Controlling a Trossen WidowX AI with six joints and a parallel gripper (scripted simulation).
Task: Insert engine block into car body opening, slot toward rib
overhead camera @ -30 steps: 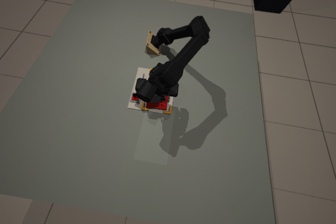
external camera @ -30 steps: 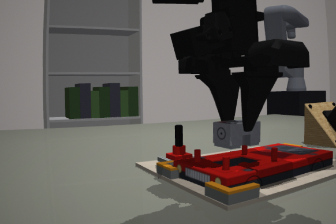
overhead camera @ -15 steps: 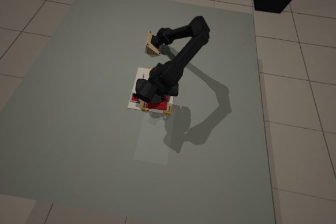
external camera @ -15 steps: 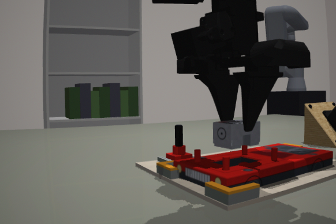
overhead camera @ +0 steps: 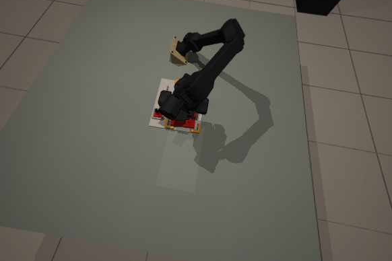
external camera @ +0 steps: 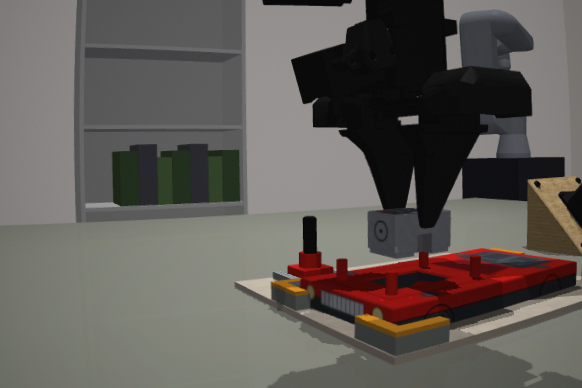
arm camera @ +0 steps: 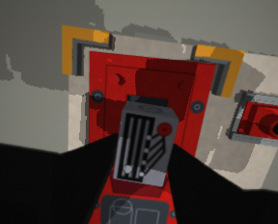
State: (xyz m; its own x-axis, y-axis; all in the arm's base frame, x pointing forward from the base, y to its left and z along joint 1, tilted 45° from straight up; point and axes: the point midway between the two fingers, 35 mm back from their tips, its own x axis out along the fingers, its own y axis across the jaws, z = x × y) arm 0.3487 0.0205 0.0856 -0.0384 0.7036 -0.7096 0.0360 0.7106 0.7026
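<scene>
My gripper tip is now 1 cm above the grey engine block.
</scene>
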